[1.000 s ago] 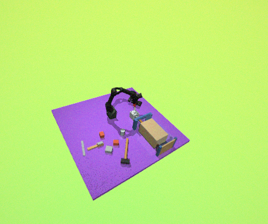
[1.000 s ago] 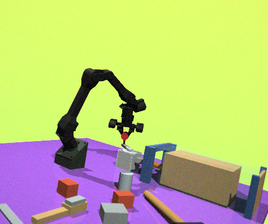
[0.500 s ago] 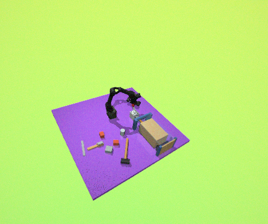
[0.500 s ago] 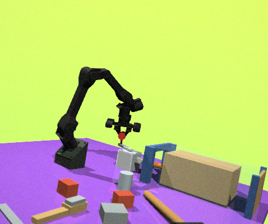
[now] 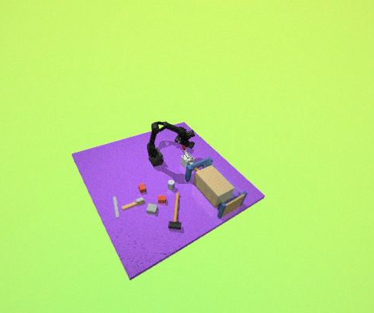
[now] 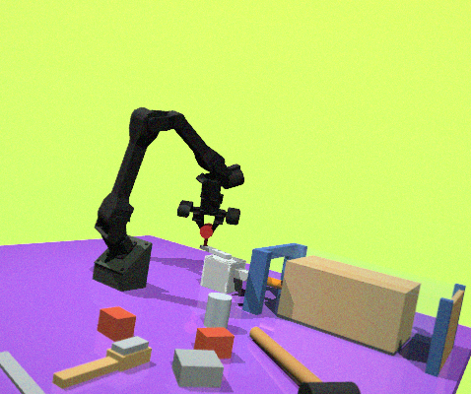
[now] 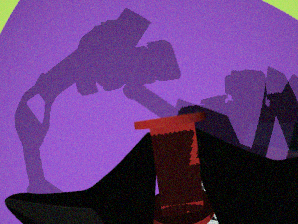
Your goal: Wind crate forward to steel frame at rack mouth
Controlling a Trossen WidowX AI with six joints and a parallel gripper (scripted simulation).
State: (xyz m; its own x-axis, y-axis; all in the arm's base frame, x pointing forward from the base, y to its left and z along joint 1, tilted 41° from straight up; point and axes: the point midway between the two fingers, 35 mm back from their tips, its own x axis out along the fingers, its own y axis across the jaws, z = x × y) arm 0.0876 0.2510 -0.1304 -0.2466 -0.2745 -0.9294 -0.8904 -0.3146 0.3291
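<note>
Now: gripper tip 40 mm short of the winch handle, 20 mm to the left of it and 30 mm above it. Round my gripper tip: red knob 10 mm ahead, 10 mm to the right; grey winch 90 mm ahead, 50 mm to the right, 100 mm below; grey block 400 mm ahead, 580 mm to the right, 120 mm below.
</note>
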